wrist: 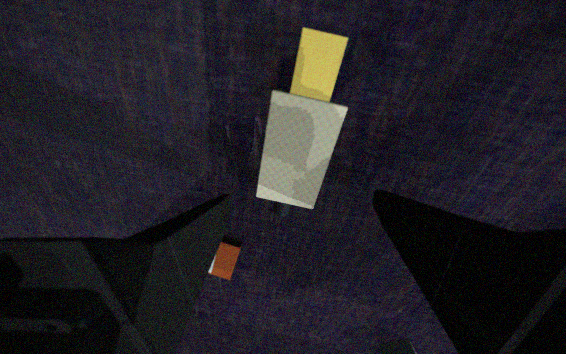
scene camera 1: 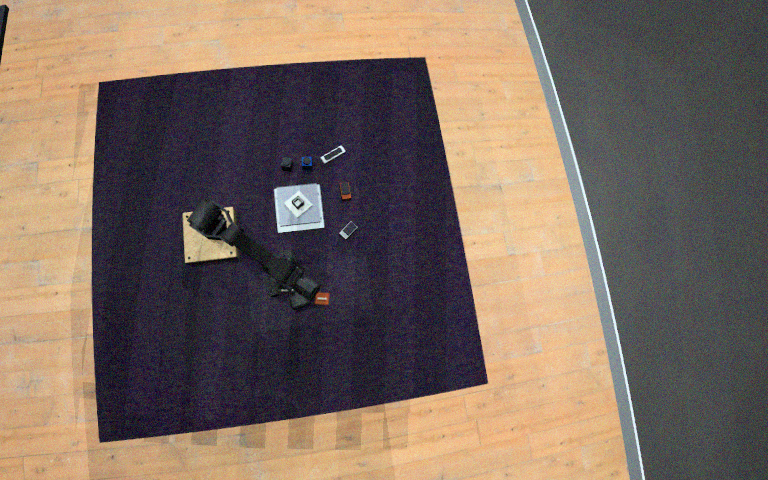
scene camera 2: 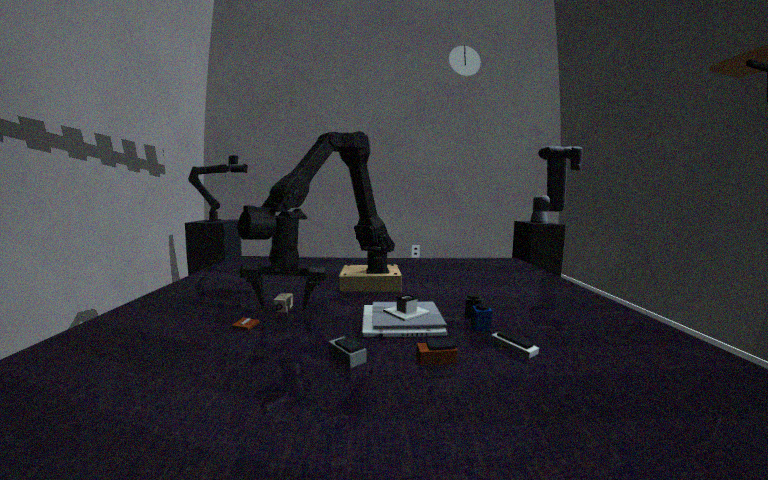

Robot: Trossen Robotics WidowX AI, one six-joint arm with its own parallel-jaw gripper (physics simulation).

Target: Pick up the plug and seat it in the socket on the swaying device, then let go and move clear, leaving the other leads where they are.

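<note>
The plug [scene camera 2: 283, 302] [wrist: 302, 150] is a cream block with a yellow end and lies on the dark mat; the arm hides it in scene camera 1. My gripper [scene camera 2: 283, 305] [wrist: 301, 198] is wide open and points down, with one finger on each side of the plug's near end. Gaps show between fingers and plug. The device [scene camera 1: 283, 225] [scene camera 2: 368, 325] is a stack of pale plates. On it, a white diamond plate [scene camera 1: 297, 212] [scene camera 2: 420, 312] carries the small dark-rimmed socket block [scene camera 1: 297, 202] [scene camera 2: 406, 305], far from my gripper.
A flat orange tile with a white strip [scene camera 1: 322, 298] [scene camera 2: 245, 323] [wrist: 226, 261] lies near the gripper. Beyond the device are a grey block [scene camera 1: 348, 229] [scene camera 2: 348, 352], an orange block [scene camera 1: 345, 190] [scene camera 2: 436, 352] and a white bar [scene camera 1: 333, 153] [scene camera 2: 515, 344]; blue [scene camera 1: 306, 163] [scene camera 2: 481, 319] and black [scene camera 1: 287, 164] blocks stand beside it.
</note>
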